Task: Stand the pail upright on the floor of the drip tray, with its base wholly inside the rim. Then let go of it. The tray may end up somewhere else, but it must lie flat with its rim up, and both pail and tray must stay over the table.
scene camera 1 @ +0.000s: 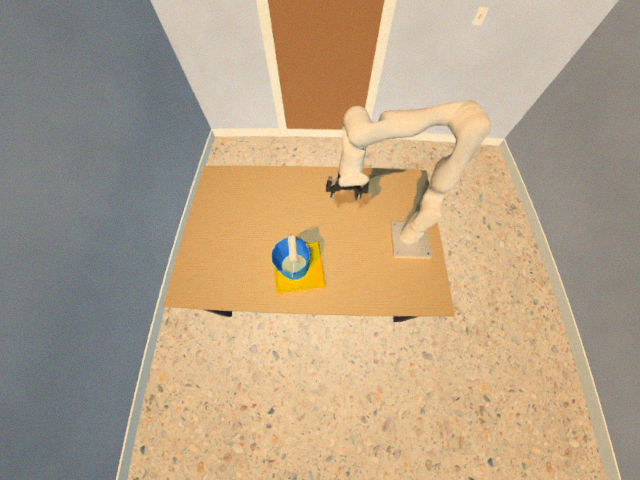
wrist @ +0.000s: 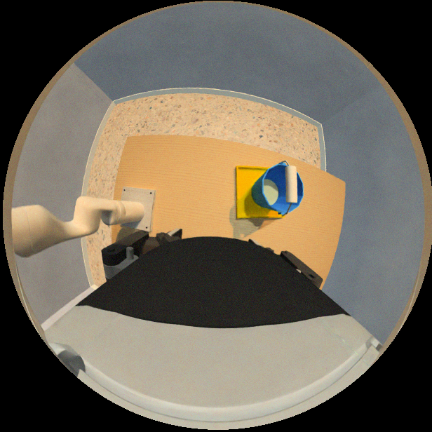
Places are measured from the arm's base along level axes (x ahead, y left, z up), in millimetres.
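Where they show: gripper, fingertip midpoint: (scene camera 1: 345,197); arm's base at its link origin: (scene camera 1: 407,235).
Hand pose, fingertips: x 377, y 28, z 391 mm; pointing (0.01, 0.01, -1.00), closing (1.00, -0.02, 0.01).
Observation:
Things, the pixels of their centre, and the offset from my fingertips. "*": a spot on its surface instead. Level surfaces: height alone.
- blue pail at a spot on its surface: (scene camera 1: 281,253) * dx +281, dy +100, dz -329 mm
- yellow drip tray at the middle of its body: (scene camera 1: 298,266) dx +204, dy +141, dz -405 mm
- wooden table at its surface level: dz -417 mm
A blue pail (scene camera 1: 281,253) (wrist: 281,175) with a pale inside floor stands upright over the yellow drip tray (scene camera 1: 315,279) (wrist: 245,192). Its cream handle grip (scene camera 1: 292,248) (wrist: 291,184) is raised across the opening. The pail's walls hide its base and part of the tray, so whether the base is wholly inside the rim cannot be seen fully. The tray lies flat on the table, rim up. My gripper (scene camera 1: 345,197) (wrist: 214,241) is open and empty, above the back of the table, well apart from the pail.
The wooden table (scene camera 1: 227,206) (wrist: 190,165) carries the arm's grey mounting plate (scene camera 1: 400,250) (wrist: 137,194) at its right side in the scene view. The tray lies near the table's front edge. A wall with a brown door (scene camera 1: 325,62) stands behind the table.

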